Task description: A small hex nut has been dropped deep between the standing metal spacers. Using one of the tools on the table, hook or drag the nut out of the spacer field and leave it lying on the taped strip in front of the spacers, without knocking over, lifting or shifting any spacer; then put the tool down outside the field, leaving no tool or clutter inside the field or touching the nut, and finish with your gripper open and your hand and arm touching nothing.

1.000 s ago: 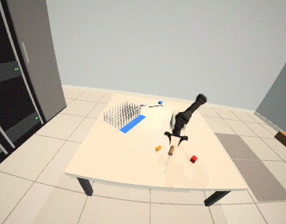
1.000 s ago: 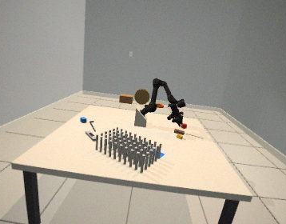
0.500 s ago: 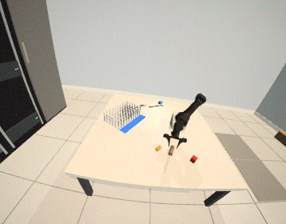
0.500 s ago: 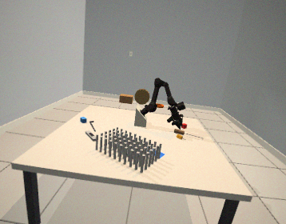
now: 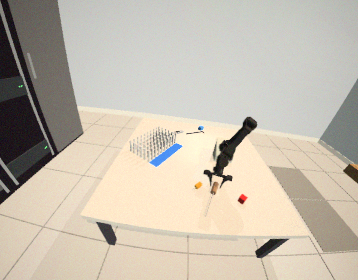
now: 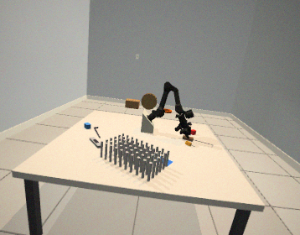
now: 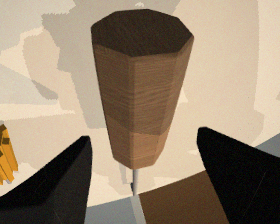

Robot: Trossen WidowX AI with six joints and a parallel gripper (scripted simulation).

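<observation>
Right now the orange-handled tool is 11 cm ahead of my gripper tip, 2 cm to the right of it and 2 cm below it. From my gripper tip the other things lie so: flat grey tool: 75 cm to the right, 23 cm ahead, 2 cm below; then blue taped strip: 37 cm to the right, 32 cm ahead, 3 cm below; then red cube: 17 cm behind, 8 cm to the left, 1 cm below.
</observation>
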